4 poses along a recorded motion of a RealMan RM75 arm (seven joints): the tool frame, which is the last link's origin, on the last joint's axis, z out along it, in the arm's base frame.
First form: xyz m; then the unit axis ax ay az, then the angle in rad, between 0 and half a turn.
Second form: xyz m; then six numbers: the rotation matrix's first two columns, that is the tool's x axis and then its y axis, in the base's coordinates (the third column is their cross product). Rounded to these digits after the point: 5 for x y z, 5 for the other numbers.
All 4 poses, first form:
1: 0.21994 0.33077 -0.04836 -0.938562 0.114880 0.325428 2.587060
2: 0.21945 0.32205 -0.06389 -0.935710 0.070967 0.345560 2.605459
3: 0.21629 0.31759 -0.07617 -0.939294 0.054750 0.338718 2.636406
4: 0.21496 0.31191 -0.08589 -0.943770 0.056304 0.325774 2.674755
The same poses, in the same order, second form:
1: 0.21994 0.33077 -0.04836 0.77965 -0.02813 -0.62559 -0.37084 -0.82573 -0.42503
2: 0.21945 0.32205 -0.06389 0.76857 0.05303 -0.63757 -0.30001 -0.85032 -0.43237
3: 0.21629 0.31759 -0.07617 0.77925 0.06750 -0.62307 -0.26036 -0.86946 -0.41982
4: 0.21496 0.31191 -0.08589 0.79310 0.04603 -0.60735 -0.24721 -0.88699 -0.39004
